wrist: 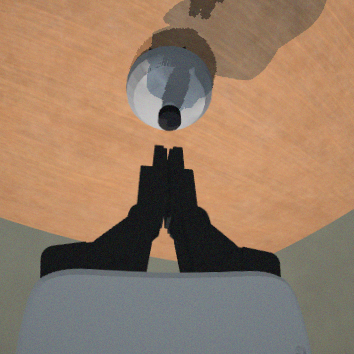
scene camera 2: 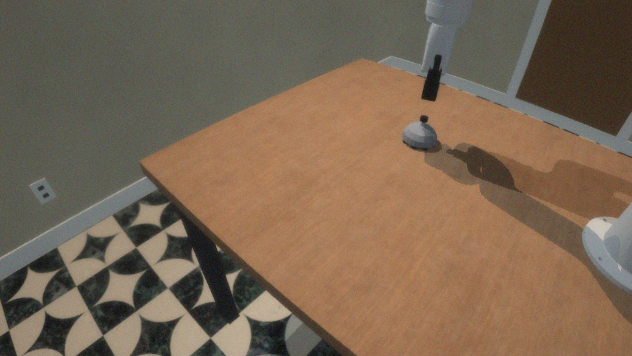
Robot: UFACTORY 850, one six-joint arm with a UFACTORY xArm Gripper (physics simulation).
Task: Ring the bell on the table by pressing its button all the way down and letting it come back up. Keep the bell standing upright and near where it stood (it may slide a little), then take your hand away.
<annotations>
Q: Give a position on a silver dome bell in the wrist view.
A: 164,75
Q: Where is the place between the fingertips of my gripper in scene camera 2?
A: At 428,98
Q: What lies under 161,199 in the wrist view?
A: My gripper.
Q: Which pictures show the silver dome bell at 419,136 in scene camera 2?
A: The wrist view and scene camera 2: all of them.
</annotations>
